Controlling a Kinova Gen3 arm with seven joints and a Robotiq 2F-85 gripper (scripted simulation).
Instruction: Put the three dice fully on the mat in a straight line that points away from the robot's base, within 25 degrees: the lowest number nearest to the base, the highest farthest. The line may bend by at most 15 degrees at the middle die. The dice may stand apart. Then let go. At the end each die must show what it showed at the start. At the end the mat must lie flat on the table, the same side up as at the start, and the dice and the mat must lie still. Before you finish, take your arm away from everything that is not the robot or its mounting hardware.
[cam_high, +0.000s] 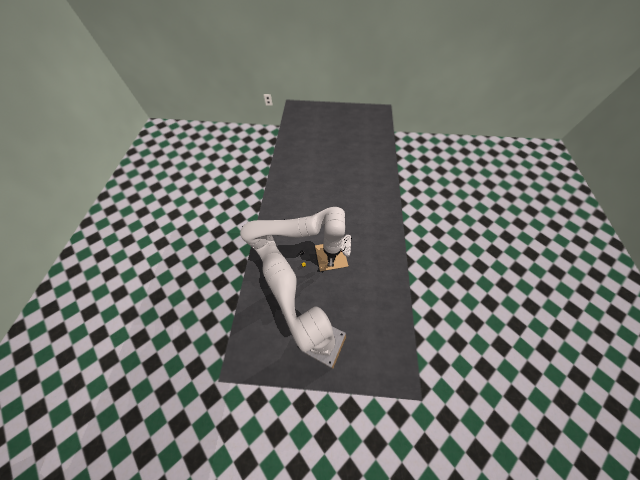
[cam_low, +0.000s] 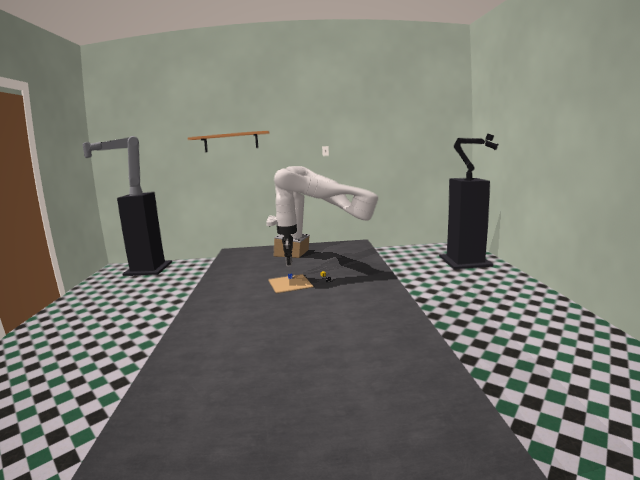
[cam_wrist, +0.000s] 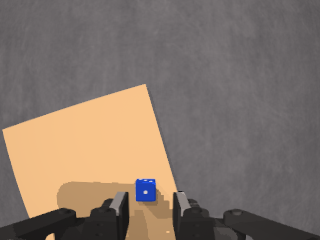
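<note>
Now: hand 130 mm to the right of the yellow die, 70 mm above it and 10 mm past it. From my hand the other things lie so: black die 150 mm to the left, 70 mm below, 50 mm ahead; then blue die 70 mm below; then tan mat 80 mm below, 50 mm ahead.
</note>
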